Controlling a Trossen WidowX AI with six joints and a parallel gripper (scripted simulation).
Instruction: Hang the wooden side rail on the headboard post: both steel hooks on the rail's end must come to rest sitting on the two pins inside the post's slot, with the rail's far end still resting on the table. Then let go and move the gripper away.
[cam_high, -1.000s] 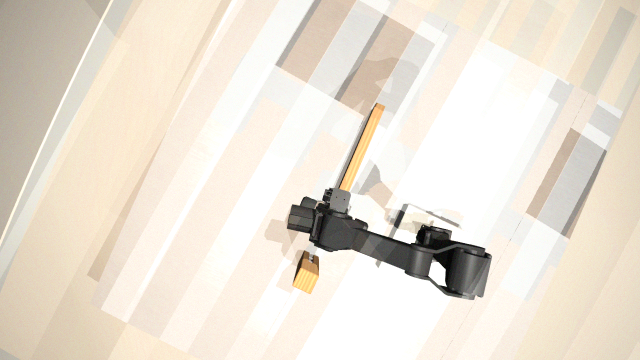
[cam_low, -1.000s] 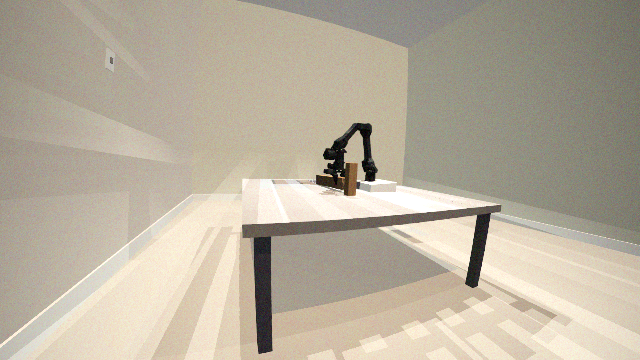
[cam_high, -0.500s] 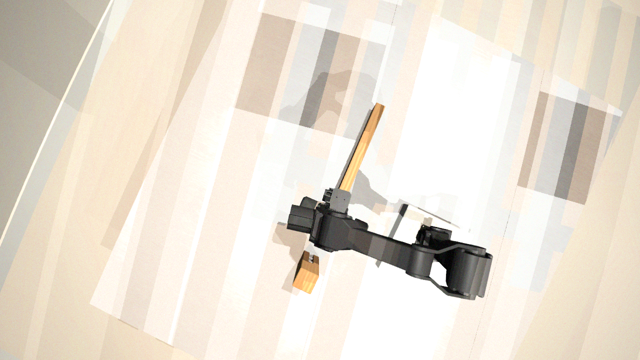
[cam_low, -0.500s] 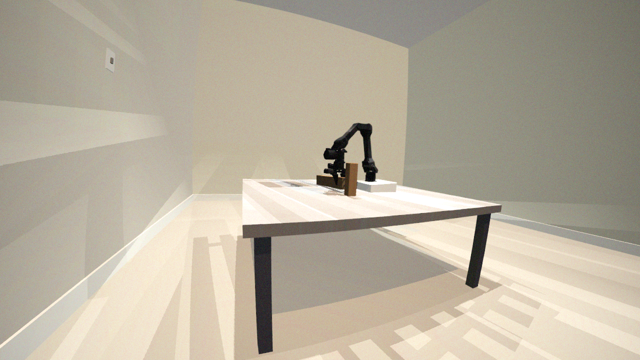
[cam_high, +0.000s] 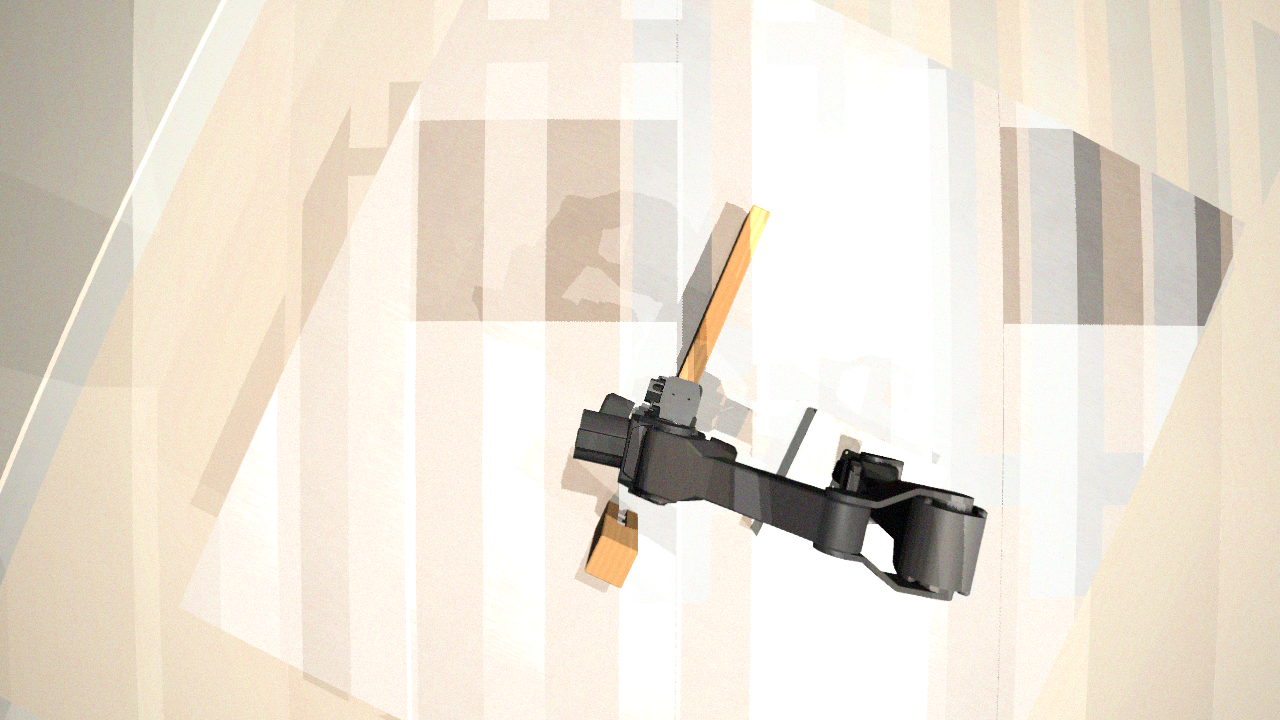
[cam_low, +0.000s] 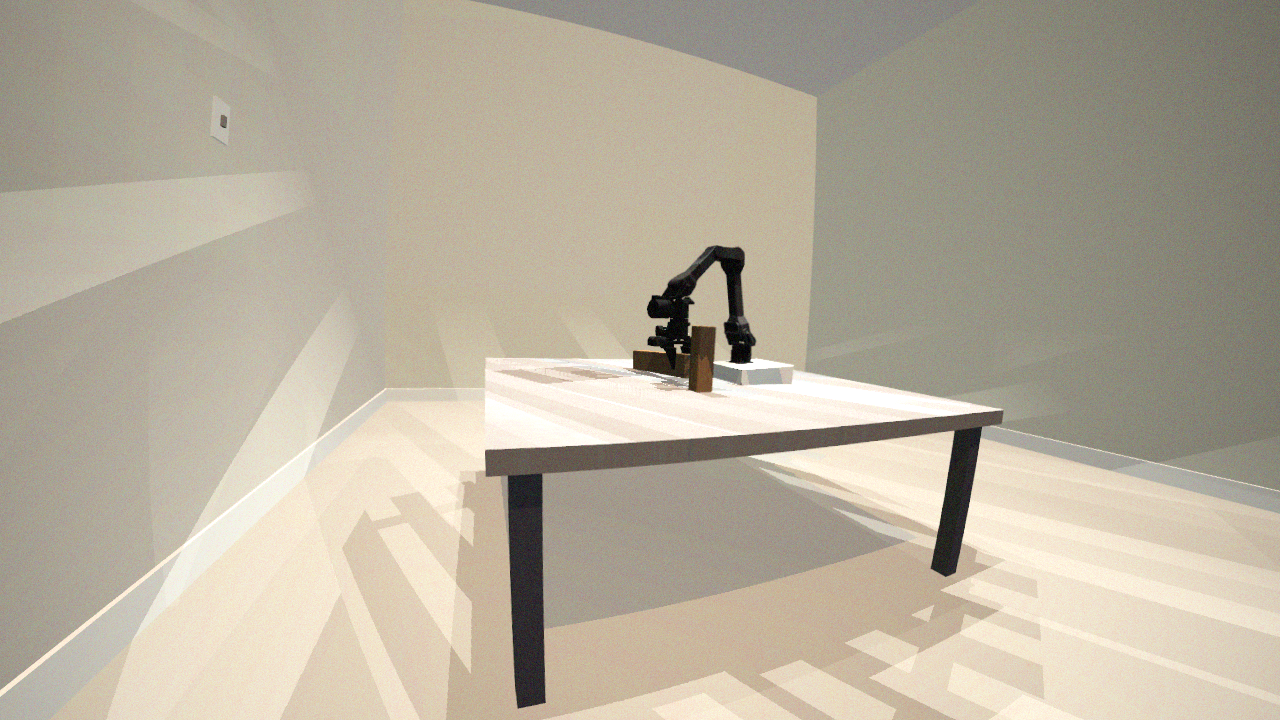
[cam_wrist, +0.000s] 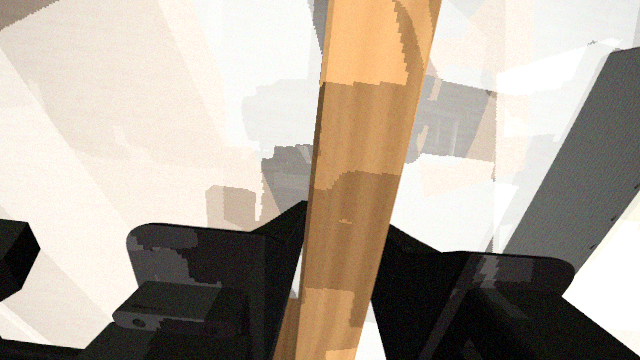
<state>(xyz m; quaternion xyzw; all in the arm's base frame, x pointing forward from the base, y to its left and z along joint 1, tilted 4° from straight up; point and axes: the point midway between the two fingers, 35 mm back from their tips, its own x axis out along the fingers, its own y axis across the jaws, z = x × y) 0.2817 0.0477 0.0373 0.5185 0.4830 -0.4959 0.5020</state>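
Now: gripper tip 150 mm to the right of the headboard post, 40 mm below it and 10 mm short of it.
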